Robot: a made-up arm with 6 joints.
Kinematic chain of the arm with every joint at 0, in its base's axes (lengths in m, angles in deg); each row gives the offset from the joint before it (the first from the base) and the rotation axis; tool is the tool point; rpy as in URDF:
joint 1: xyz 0 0 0.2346 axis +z
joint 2: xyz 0 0 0 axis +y
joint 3: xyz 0.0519 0 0.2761 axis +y
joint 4: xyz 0.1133 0 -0.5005 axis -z
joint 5: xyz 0 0 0 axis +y
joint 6: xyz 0.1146 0 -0.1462 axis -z
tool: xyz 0 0 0 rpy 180 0 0
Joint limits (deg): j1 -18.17..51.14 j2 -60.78..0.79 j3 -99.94..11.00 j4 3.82..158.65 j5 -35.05..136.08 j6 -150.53..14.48
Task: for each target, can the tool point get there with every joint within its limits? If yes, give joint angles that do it. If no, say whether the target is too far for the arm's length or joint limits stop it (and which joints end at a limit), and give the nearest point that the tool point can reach.
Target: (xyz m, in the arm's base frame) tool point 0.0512 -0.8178 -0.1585
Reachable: no: joint limits stop it (at a limit: joint 1, joint 2, joint 5) | nearest point 0.1852 -0.2476 -0.0224 | short by 0.601 m
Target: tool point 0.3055 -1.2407 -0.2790
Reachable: no: too far | nearest point 0.3470 -0.2919 0.0466 | short by 1.004 m
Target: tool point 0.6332 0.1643 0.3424
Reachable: yes | joints 5.58 -10.50 -52.54 103.77 72.49 -135.12
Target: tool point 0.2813 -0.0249 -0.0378
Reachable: yes | joints 9.58 -18.68 -10.50 146.77 -6.40 -34.47
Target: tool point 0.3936 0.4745 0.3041
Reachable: yes | joints 45.09 -18.70 -44.62 83.54 55.83 -84.12
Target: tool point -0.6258 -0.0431 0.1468
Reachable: no: joint limits stop it (at a limit: joint 1, joint 2, joint 3) | nearest point -0.1392 0.0250 0.0373 | short by 0.503 m
